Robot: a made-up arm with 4 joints.
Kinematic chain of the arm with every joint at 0, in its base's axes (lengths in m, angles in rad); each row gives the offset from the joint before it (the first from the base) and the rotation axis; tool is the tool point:
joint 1: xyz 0 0 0.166 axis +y
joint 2: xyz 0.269 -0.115 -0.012 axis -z
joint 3: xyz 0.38 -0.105 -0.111 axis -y
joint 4: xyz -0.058 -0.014 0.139 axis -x
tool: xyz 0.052 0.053 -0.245
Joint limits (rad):
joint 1: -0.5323..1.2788
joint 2: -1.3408..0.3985
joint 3: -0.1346..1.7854
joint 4: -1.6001..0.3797
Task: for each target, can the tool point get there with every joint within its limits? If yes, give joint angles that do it. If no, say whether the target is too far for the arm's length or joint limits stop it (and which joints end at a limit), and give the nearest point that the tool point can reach.
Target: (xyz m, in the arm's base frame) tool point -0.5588 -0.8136 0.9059
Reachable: no: too far | nearest point 0.4817 -0.1170 0.5190 | short by 1.311 m
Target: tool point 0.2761 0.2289 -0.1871
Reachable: yes | joints 0.6161 -0.8736 1.5439 -0.8324
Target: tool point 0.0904 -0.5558 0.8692
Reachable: no: joint limits stop it (at a limit: joint 1, joint 2, joint 4) | nearest point 0.5238 -0.1415 0.5622 | short by 0.674 m
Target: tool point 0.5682 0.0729 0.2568
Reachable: yes | joints -0.3453 -0.2292 1.1343 -0.9986
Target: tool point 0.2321 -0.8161 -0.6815
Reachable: no: too far | nearest point 0.1770 -0.4522 -0.4803 | short by 0.419 m
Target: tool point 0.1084 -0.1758 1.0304
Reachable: no: joint limits stop it (at a limit: joint 1, joint 2, joint 4) | nearest point 0.5154 -0.1371 0.5559 | short by 0.626 m
